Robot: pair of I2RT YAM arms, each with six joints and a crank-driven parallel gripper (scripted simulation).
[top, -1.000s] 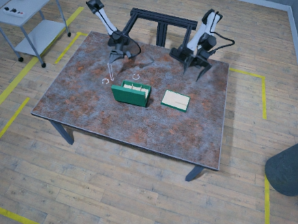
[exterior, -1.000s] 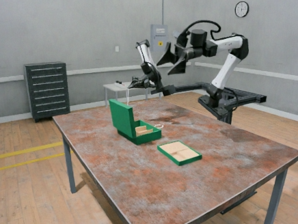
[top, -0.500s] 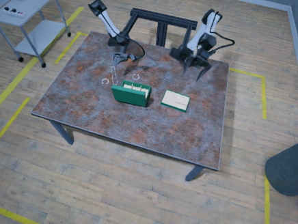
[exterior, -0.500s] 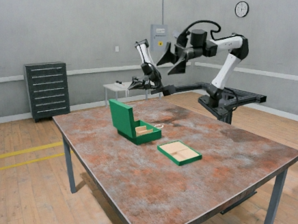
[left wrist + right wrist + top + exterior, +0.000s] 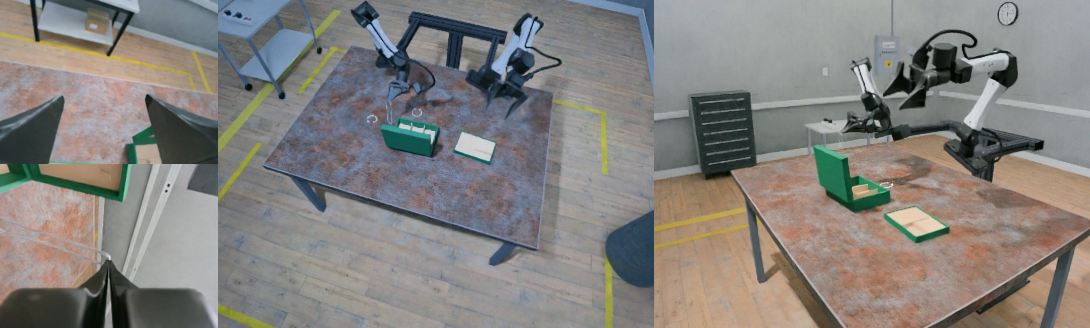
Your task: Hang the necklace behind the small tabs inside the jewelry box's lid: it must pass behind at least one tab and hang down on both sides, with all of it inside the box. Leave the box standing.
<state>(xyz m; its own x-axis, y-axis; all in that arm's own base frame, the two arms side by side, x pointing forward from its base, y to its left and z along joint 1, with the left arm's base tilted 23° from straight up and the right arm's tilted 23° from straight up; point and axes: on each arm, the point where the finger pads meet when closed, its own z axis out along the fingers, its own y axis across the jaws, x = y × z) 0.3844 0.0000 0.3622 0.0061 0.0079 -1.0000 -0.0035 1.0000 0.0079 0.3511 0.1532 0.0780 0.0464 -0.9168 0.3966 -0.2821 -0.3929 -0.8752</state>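
Right now my right hand is 2 cm short of the green jewelry box, 13 cm to the right of it and 16 cm above it. Also, from my right hand: shallow green tray: 6 cm behind, 48 cm to the left, 27 cm below.
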